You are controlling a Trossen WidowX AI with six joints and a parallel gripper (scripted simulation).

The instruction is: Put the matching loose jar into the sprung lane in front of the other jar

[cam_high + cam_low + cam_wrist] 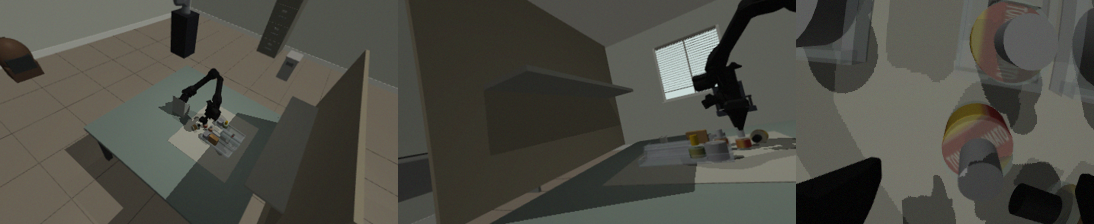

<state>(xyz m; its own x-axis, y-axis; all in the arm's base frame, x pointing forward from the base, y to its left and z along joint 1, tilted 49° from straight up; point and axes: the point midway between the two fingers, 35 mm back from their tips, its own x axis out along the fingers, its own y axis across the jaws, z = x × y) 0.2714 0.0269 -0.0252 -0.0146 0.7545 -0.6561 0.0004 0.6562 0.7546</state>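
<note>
The cream mat is 12 cm ahead of my gripper tip and 7 cm below it. Also, from my gripper tip: brown box: 13 cm ahead, 9 cm to the right, 3 cm below; grey lane rack: 21 cm ahead, 5 cm below.
</note>
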